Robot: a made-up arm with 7 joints. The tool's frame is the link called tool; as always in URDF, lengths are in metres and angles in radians. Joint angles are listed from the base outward.
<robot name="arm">
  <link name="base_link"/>
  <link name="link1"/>
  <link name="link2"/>
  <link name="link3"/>
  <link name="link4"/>
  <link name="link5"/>
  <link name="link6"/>
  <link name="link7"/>
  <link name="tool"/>
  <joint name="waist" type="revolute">
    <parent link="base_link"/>
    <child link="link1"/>
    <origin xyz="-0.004 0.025 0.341" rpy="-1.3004 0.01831 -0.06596"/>
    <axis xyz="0 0 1"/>
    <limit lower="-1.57" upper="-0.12"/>
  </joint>
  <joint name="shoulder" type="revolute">
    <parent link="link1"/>
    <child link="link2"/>
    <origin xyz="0.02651 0.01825 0.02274" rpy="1.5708 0 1.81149"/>
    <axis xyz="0 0 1"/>
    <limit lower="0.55" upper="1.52"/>
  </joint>
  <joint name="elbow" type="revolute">
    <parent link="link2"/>
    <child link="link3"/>
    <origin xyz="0.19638 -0.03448 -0.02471" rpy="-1.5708 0 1.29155"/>
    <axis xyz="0 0 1"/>
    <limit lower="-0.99" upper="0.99"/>
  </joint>
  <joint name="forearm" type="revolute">
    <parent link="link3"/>
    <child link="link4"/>
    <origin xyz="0.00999 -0.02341 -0.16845" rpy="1.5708 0 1.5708"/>
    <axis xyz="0 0 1"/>
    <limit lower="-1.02" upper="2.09"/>
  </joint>
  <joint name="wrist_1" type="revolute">
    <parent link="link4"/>
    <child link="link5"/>
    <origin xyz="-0.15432 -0.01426 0.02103" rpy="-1.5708 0 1.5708"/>
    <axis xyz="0 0 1"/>
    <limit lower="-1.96" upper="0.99"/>
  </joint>
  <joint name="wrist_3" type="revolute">
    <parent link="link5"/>
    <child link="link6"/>
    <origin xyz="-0.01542 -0.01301 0.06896" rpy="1.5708 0 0"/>
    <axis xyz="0 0 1"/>
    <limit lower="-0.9" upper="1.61"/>
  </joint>
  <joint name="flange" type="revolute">
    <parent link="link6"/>
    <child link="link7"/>
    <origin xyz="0.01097 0.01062 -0.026" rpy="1.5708 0 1.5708"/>
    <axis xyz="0 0 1"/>
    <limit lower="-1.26" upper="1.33"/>
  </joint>
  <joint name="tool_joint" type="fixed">
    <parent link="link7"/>
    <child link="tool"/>
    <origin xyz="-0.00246 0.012 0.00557" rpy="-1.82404 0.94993 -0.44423"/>
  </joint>
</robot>
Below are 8 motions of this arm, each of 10 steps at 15 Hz.
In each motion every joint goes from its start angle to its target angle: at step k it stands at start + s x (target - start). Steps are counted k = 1, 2, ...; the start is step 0. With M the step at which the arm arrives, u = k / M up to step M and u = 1 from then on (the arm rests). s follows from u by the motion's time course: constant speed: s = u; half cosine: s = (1 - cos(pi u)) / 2; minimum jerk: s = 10 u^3 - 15 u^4 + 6 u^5.
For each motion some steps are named. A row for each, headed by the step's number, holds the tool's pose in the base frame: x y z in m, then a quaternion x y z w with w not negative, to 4 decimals.
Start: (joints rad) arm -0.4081 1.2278 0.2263 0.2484 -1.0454 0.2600 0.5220
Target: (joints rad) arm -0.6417 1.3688 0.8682 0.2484 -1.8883 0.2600 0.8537
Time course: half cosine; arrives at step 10
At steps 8, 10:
8: 0.1773 0.4922 0.5056 -0.9609 0.1072 0.0291 0.2536
10: 0.1593 0.4942 0.5179 -0.9659 0.1177 -0.0222 0.2295

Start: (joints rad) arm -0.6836 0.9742 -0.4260 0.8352 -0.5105 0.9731 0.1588
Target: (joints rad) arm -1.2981 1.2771 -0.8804 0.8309 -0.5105 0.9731 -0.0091
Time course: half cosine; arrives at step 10
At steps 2, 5, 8, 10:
2: 0.3838 0.4412 0.1265 -0.2609 0.4288 0.8172 0.2833
5: 0.4275 0.4412 0.2387 -0.2726 0.3816 0.8097 0.3528
8: 0.4360 0.4451 0.3502 -0.2911 0.3287 0.8058 0.3974
10: 0.4332 0.4468 0.3753 -0.2967 0.3163 0.8052 0.4044

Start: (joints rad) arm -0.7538 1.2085 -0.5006 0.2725 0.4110 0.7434 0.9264
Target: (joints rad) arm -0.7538 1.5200 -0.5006 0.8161 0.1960 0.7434 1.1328
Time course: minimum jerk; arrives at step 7
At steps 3, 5, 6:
3: 0.3627 0.4461 0.2818 0.0043 -0.3843 0.6960 0.6066
5: 0.3084 0.5283 0.3424 0.0787 -0.4472 0.7568 0.4702
6: 0.2910 0.5454 0.3600 0.0956 -0.4632 0.7677 0.4325

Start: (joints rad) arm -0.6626 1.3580 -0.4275 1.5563 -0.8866 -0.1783 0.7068
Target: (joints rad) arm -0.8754 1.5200 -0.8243 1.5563 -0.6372 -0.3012 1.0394
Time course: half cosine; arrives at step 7
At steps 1, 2, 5, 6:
1: 0.1692 0.6127 0.2826 -0.4369 -0.2560 0.7954 0.3332
2: 0.1717 0.6125 0.2970 -0.4074 -0.2843 0.7933 0.3520
5: 0.1724 0.6105 0.3587 -0.2738 -0.4084 0.7595 0.4260
6: 0.1702 0.6099 0.3717 -0.2441 -0.4341 0.7472 0.4400

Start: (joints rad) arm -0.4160 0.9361 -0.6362 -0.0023 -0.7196 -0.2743 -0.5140
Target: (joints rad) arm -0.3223 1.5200 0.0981 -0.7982 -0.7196 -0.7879 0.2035
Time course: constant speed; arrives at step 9
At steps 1, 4, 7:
1: 0.2991 0.2706 0.1076 -0.2852 0.6253 -0.0621 0.7237
4: 0.2797 0.2920 0.2338 -0.3309 0.4227 -0.1328 0.8332
7: 0.2365 0.2805 0.3451 -0.3305 0.2479 -0.2605 0.8726

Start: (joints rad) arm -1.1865 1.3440 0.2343 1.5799 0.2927 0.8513 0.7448
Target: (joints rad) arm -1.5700 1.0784 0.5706 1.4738 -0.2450 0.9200 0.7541
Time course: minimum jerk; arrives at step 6
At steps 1, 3, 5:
1: 0.2536 0.6000 0.3417 -0.3201 -0.0719 0.9443 0.0268
3: 0.3365 0.5565 0.3521 -0.5430 0.0720 0.8362 0.0264
5: 0.4090 0.5010 0.3871 -0.7052 0.2344 0.6685 0.0284

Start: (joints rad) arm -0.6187 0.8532 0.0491 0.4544 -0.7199 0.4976 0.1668
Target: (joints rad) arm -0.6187 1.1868 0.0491 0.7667 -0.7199 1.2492 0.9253
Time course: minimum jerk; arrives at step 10
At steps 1, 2, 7, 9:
1: 0.3767 0.3988 0.1615 -0.6138 0.4185 0.4848 0.4616
2: 0.3747 0.4059 0.1650 -0.6084 0.4076 0.5149 0.4455
7: 0.3295 0.5084 0.2369 -0.4039 0.1712 0.8837 0.1632
9: 0.3176 0.5261 0.2544 -0.3401 0.1206 0.9268 0.1044

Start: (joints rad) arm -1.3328 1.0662 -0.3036 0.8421 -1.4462 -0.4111 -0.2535
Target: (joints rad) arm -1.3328 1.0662 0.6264 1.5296 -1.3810 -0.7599 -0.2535
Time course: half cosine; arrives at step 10
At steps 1, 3, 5, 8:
1: 0.4487 0.4055 0.4172 -0.7693 0.1498 -0.1105 0.6111
3: 0.4296 0.4423 0.4103 -0.8171 0.0536 -0.1147 0.5624
5: 0.3994 0.4880 0.3795 -0.8775 -0.0865 -0.1097 0.4587
8: 0.3713 0.5135 0.3118 -0.9277 -0.2344 -0.0814 0.2788

